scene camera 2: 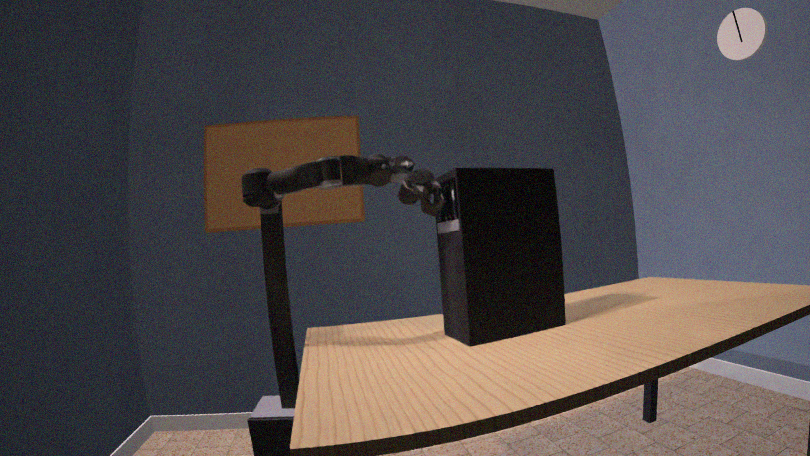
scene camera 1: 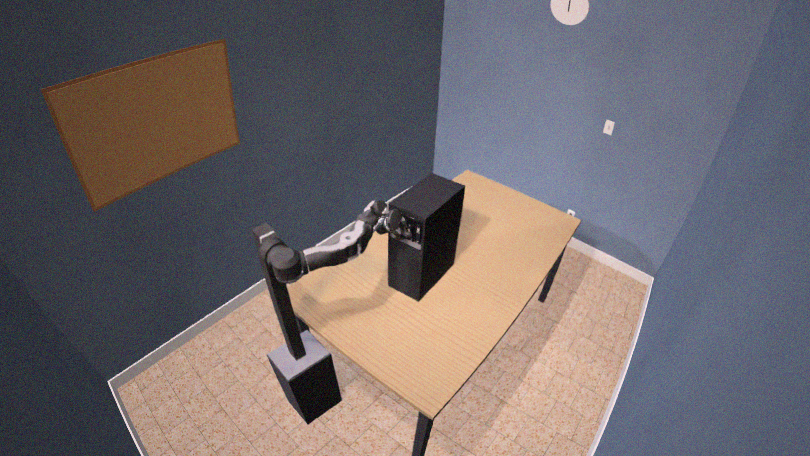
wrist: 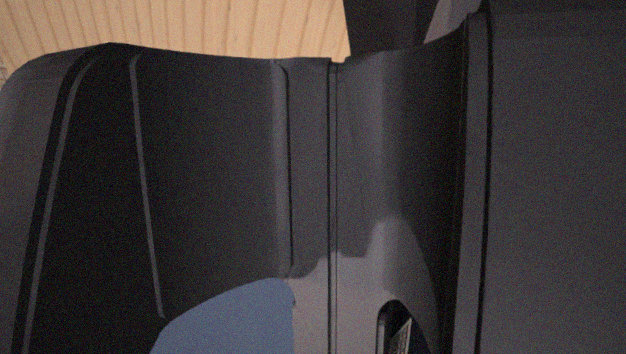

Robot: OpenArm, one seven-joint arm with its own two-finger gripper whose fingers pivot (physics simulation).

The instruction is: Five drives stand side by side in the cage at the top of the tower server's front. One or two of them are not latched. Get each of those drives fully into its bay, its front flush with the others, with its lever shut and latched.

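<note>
The black tower server (scene camera 1: 443,232) (scene camera 2: 510,254) stands upright on the table, its front toward the arm. Its cage is at the top of the front, above a pale strip (scene camera 1: 412,243) (scene camera 2: 448,226). Dark drives with bright edges (scene camera 1: 415,231) (scene camera 2: 452,199) show at the cage's right side; the gripper hides the others. My gripper (scene camera 1: 403,229) (scene camera 2: 437,199) is shut and empty, right at the cage front; whether it touches a drive or lever I cannot tell. In the wrist view, part of a labelled drive (wrist: 400,339) shows through a gap in the gripper body. Lever states are too small or hidden.
The wooden table (scene camera 1: 362,334) (scene camera 2: 385,390) (wrist: 225,25) carries the tower. The arm's post (scene camera 1: 286,305) (scene camera 2: 276,305) stands beyond the table's near end, on a grey-topped base (scene camera 1: 311,385). A dark wall with a cork board (scene camera 1: 147,124) (scene camera 2: 283,141) is behind the arm.
</note>
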